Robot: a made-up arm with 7 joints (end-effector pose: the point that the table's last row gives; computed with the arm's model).
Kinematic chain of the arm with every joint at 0, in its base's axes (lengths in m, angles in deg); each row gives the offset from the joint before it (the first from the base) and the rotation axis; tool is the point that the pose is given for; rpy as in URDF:
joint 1: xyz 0 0 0.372 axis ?
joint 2: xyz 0 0 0 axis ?
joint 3: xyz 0 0 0.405 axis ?
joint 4: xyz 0.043 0 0 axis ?
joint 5: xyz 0.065 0 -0.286 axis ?
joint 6: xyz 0 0 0 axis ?
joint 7: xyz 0.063 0 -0.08 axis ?
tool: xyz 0 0 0 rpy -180 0 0
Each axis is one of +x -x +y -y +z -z.
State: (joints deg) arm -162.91 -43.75 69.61 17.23 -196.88 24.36 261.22
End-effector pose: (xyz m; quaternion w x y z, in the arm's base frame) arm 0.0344 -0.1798 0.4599 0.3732 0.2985 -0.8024 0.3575
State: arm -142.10 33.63 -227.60 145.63 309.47 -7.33 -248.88
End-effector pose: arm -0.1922 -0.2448 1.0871 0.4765 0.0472 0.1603 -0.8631
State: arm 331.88 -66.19 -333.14 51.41 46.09 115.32 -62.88
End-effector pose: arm -0.0008 0.2172 0.6571 0.1403 -0.8319 -0.5326 -0.0684
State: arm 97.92 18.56 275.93 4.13 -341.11 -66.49 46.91
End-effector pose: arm 0.2138 0.0715 0.5236 0.1034 -0.7446 0.2687 -0.6022
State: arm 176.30 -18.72 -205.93 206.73 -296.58 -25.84 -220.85
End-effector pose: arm 0.0058 0.0136 1.0593 0.9745 0.0403 -0.2199 -0.0199
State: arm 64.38 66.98 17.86 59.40 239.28 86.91 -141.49
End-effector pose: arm 0.1389 0.4286 0.1261 0.2653 -0.7975 0.1968 -0.5049
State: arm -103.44 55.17 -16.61 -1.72 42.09 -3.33 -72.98
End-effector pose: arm -0.1077 -0.0828 0.2894 0.3864 -0.6383 0.6153 0.2545
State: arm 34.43 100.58 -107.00 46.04 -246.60 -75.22 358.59
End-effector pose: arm 0.3446 -0.0106 0.4746 0.6987 -0.1970 -0.1199 0.6772
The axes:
joint 1: +z
joint 2: +y
joint 3: +z
joint 4: -y
joint 5: -z
joint 6: +y
joint 7: -z

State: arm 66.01 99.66 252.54 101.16 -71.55 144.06 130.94
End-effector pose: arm 0.4348 0.3657 0.4631 0.4164 -0.5182 -0.2311 0.7104
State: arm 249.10 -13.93 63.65 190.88 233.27 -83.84 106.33
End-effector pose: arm 0.0947 0.1970 0.9673 0.5030 0.4116 0.5299 0.5447
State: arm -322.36 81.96 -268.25 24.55 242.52 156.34 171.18
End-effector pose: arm 0.0433 0.3378 0.3329 0.2624 -0.7846 -0.0091 -0.5616
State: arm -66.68 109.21 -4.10 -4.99 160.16 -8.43 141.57
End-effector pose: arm -0.0052 -0.0525 0.3500 0.7573 -0.4811 0.0383 0.4399
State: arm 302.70 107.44 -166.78 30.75 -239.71 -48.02 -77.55
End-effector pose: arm 0.1507 -0.1632 0.5329 0.7738 -0.5407 -0.1164 -0.3088
